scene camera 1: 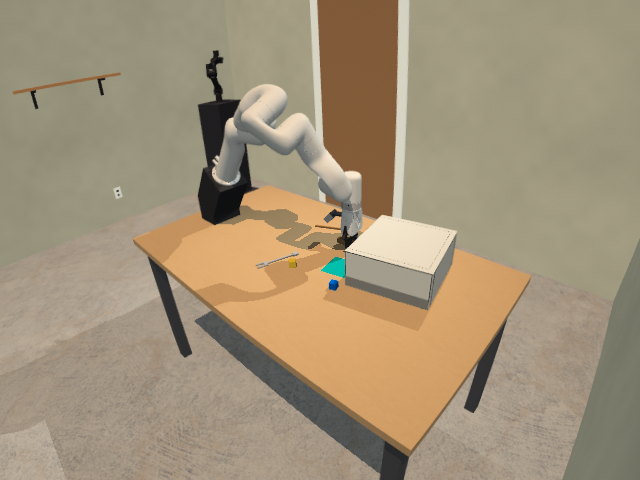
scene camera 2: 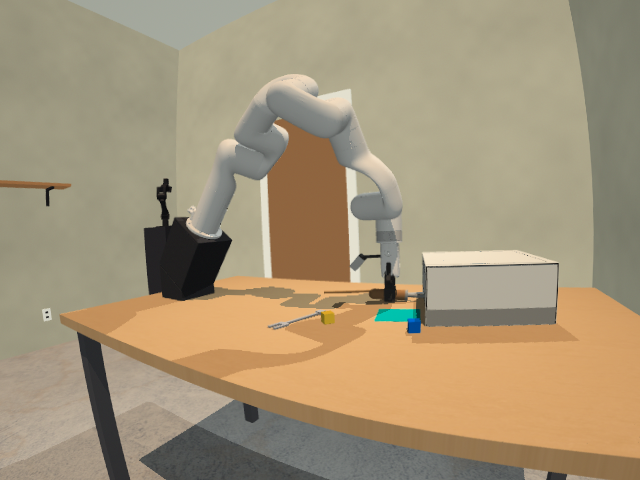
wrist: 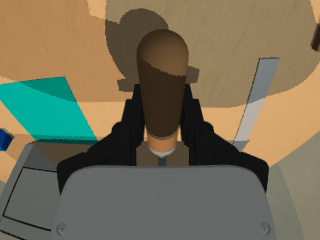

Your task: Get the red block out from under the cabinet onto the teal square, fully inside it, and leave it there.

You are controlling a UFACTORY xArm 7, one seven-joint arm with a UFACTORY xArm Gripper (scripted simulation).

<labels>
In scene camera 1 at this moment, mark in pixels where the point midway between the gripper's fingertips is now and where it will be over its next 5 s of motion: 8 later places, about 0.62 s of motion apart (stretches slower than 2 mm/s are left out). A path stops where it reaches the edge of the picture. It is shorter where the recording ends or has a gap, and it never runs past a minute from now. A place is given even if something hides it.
The gripper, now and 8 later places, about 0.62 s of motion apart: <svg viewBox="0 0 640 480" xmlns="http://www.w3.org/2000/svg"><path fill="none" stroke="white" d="M351 247L351 247L346 252L342 256L340 255L333 254L325 251L319 249L310 247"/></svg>
</labels>
